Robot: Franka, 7 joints.
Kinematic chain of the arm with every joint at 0, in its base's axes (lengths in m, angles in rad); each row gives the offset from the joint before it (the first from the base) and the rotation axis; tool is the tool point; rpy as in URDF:
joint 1: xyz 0 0 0.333 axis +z
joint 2: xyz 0 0 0 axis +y
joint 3: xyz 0 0 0.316 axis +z
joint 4: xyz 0.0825 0 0 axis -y
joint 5: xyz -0.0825 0 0.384 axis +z
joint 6: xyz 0 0 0 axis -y
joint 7: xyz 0.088 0 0 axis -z
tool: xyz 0 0 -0.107 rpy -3.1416 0 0
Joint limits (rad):
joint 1: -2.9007..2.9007
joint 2: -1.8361..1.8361
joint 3: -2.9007..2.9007
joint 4: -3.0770..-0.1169
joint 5: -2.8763..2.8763
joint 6: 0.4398..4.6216
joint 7: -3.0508..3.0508
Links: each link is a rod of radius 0.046 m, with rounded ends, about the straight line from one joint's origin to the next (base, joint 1, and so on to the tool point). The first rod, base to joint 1, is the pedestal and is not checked.
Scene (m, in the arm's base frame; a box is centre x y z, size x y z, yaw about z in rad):
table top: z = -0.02
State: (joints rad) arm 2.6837 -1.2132 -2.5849 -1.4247 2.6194 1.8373 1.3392
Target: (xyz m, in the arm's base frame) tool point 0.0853 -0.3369 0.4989
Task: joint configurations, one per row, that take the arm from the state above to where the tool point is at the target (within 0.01 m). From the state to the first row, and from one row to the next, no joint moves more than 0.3 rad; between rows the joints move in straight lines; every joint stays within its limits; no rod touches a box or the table.
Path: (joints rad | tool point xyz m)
1: 2.5391 -0.9391 -2.6300 -1.5893 2.6121 2.0023 1.3392 | 0.7177 -0.1086 0.1879
2: 2.3945 -0.6649 -2.6751 -1.7539 2.6047 2.1674 1.3392 | 0.6616 -0.2133 0.2658
3: 2.2499 -0.3908 -2.7202 -1.9186 2.5974 2.3324 1.3392 | 0.5728 -0.3025 0.3357
4: 2.1054 -0.1167 -2.7654 -2.0832 2.5901 2.4975 1.3392 | 0.4585 -0.3651 0.3969
5: 1.9608 0.1574 -2.8105 -2.2478 2.5827 2.6625 1.3392 | 0.3299 -0.3926 0.4468
6: 1.8162 0.4316 -2.8556 -2.4124 2.5754 2.8276 1.3392 | 0.2008 -0.3819 0.4820
7: 1.6716 0.7057 -2.9007 -2.5771 2.5681 2.9926 1.3392 | 0.0853 -0.3369 0.4989

